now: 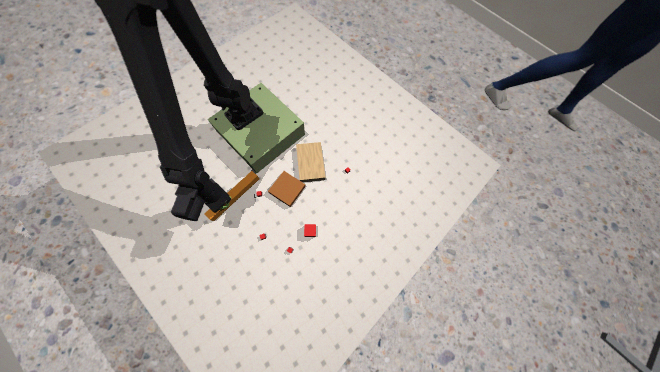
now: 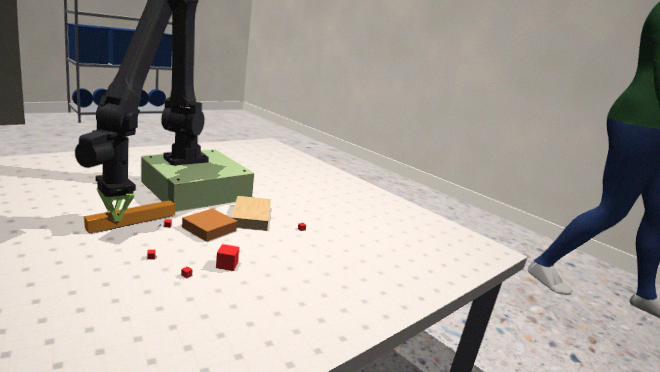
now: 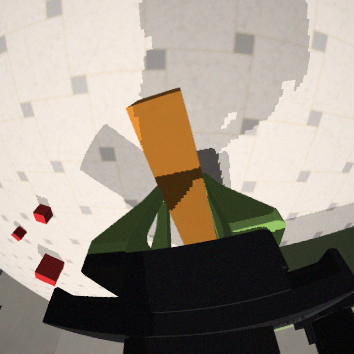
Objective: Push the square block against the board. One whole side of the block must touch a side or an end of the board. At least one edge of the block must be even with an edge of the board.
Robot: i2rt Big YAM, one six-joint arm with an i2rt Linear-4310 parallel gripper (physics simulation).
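Frame: origin at the arm's base, x left, y ahead, z down, level; millimetres.
Seen in the pictures: gripper, fingertip midpoint: (image 1: 224, 203) (image 2: 115, 218) (image 3: 183, 183); arm's base, origin of the base link: (image 1: 244, 114) (image 2: 186, 159) (image 3: 323, 309).
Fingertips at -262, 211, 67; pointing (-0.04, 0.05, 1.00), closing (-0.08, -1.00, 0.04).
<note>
Pixels of each thing's middle, then the offset from my fingertips to it, as dx, dy, dz.
- square block, body centre: (image 2: 209, 224) (image 1: 287, 188) +205, +102, +4
- board, body centre: (image 2: 251, 212) (image 1: 310, 162) +344, +75, +4
- orange stick, body centre: (image 3: 194, 217) (image 2: 132, 215) (image 1: 233, 195) +41, -5, +0
- small red cube, body centre: (image 2: 167, 223) (image 1: 259, 193) +115, +47, +11
- larger red cube, body centre: (image 2: 227, 257) (image 3: 49, 269) (image 1: 310, 230) +168, +279, -1
The square block (image 1: 286, 188) (image 2: 209, 223), reddish brown, lies flat on the table. The board (image 1: 311, 161) (image 2: 252, 211), pale wood and oblong, lies beside it, nearer the green base. The block is turned at an angle to the board. Its right corner is close to the board's near left corner; whether they touch I cannot tell. No whole side of the block lies along the board. My gripper (image 1: 226, 204) (image 2: 117, 218) (image 3: 183, 183) is shut on an orange stick (image 1: 242, 189) (image 2: 150, 213) (image 3: 167, 130), low at the table, left of the block and apart from it.
The green base (image 1: 281, 117) (image 2: 212, 191) stands behind the board, near the stick's far end. A small red cube (image 1: 259, 193) (image 2: 168, 223) lies between stick and block. A larger red cube (image 1: 310, 230) (image 2: 227, 257) and several small red cubes lie in front and right.
</note>
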